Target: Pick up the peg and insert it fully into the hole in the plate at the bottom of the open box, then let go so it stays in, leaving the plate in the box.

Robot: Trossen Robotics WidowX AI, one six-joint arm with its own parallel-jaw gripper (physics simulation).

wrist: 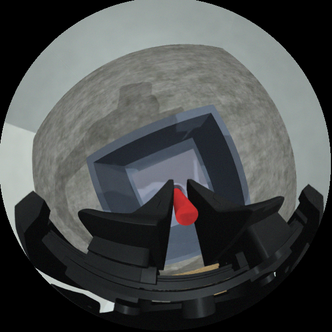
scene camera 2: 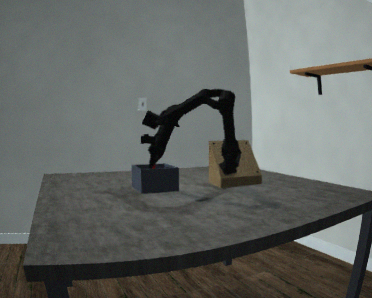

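The red peg is held between the fingertips of my gripper, which is shut on it. In the scene view the fingertips are at the height of the rim of the open dark blue-grey box, and the peg's lower part is hidden inside the box. In the wrist view the pale plate lies at the bottom of the box. A bit of the hole's ring shows just beyond the fingertips; the fingers and peg hide most of it, so I cannot tell whether the peg's lower end is in it.
The box walls surround the peg's lower part. A tan slanted block stands on the grey table by the arm's base, right of the box. A wooden shelf is on the right wall.
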